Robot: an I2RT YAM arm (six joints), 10 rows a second.
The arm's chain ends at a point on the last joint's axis. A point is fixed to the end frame.
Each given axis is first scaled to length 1.
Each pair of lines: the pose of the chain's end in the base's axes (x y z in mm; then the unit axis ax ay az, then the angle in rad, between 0 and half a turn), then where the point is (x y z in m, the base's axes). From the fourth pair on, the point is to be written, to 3 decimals.
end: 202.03, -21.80, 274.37, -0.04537, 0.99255, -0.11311, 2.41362
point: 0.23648 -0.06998 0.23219
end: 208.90, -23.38, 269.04, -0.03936, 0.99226, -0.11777, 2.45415
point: 0.24082 -0.07242 0.22587
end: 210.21, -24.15, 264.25, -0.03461, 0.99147, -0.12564, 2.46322
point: 0.24112 -0.07413 0.22143
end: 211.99, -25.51, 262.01, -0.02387, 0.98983, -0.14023, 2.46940
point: 0.241 -0.077 0.220
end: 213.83, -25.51, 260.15, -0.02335, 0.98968, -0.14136, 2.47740
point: 0.243 -0.077 0.218
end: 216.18, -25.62, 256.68, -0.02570, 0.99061, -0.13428, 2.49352
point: 0.245 -0.077 0.214
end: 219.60, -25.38, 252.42, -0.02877, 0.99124, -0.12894, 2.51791
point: 0.247 -0.076 0.208
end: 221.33, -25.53, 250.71, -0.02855, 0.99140, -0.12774, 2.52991
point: 0.248 -0.076 0.206
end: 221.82, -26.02, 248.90, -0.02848, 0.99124, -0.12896, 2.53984
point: 0.248 -0.077 0.204
